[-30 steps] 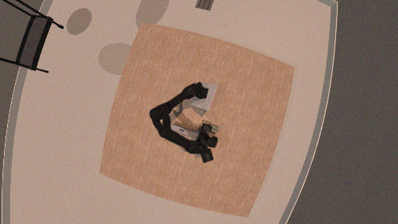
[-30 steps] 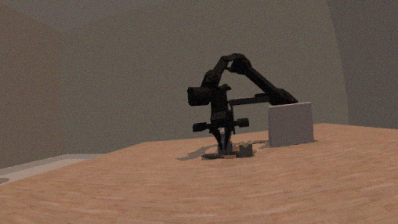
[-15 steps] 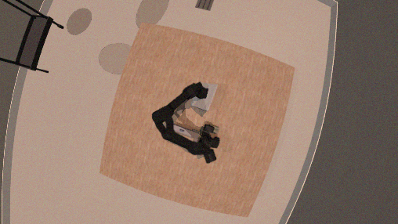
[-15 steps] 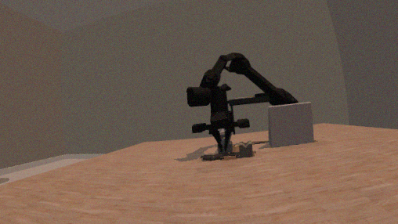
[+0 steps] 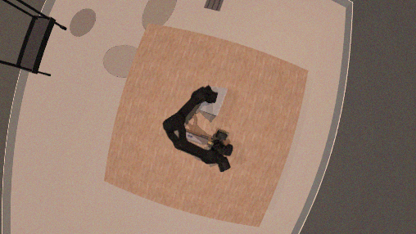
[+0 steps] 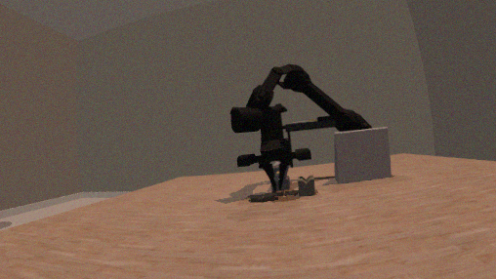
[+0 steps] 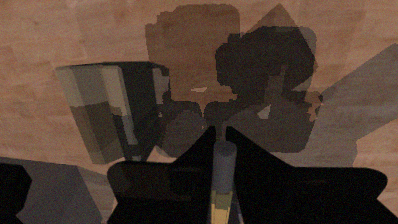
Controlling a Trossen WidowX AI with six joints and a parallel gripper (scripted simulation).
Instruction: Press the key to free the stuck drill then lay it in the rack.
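My gripper tip is 5 cm to the left of the drill and 4 cm below it. From my gripper tip the other things lie so: grey rack (7 cm behind, 3 cm to the left, 1 cm above).
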